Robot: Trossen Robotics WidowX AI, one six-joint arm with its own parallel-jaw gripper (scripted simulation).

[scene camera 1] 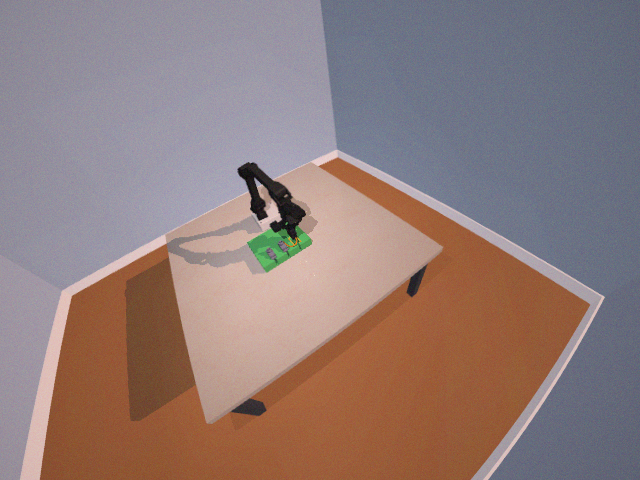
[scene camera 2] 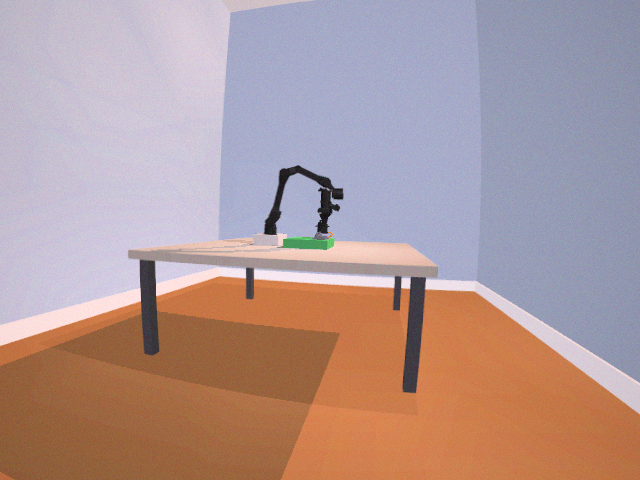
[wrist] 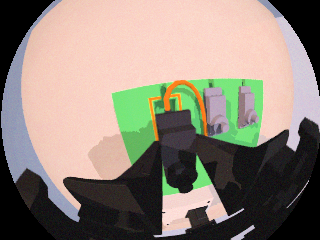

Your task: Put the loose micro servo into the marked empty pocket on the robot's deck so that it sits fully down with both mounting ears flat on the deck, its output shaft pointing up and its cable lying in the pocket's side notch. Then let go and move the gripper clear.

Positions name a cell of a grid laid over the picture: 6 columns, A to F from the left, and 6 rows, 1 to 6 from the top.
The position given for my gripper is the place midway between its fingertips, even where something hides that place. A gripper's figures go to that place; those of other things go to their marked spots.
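Labels:
A micro servo (wrist: D4) is 9 cm from the lens, and my gripper (wrist: D4) is 10 cm from the lens. Then there is a green deck (wrist: E4): its spot and the one on the servo are 22 cm apart. Measured from the lens, the deck is 28 cm from the lens.

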